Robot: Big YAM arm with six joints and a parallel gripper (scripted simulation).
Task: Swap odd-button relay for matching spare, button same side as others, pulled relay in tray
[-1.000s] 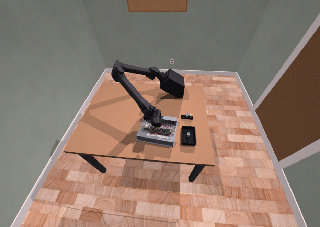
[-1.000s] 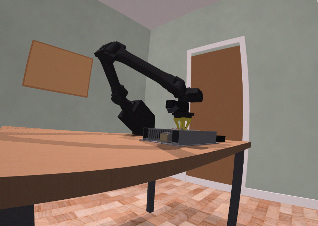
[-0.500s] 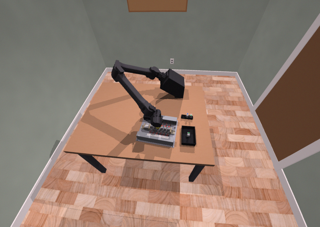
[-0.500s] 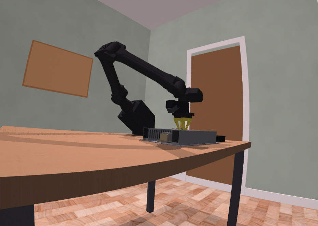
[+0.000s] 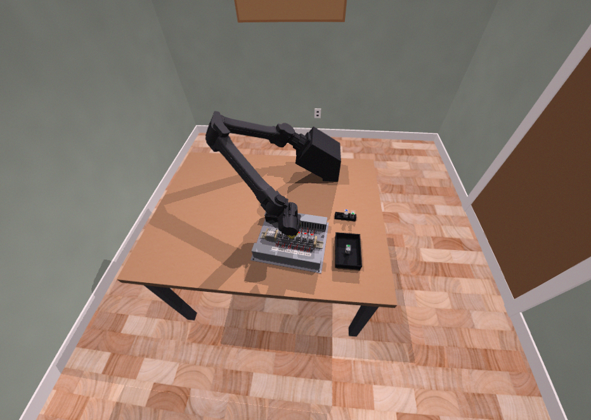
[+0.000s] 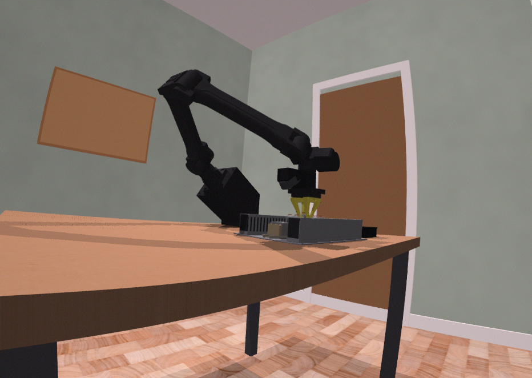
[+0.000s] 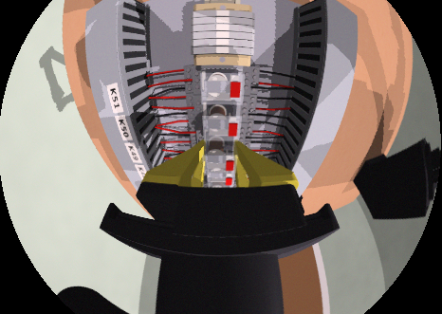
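The grey relay panel is 60 mm below my hand. From my hand the other things lie so: black tray 250 mm to the left, 70 mm ahead, 40 mm below.
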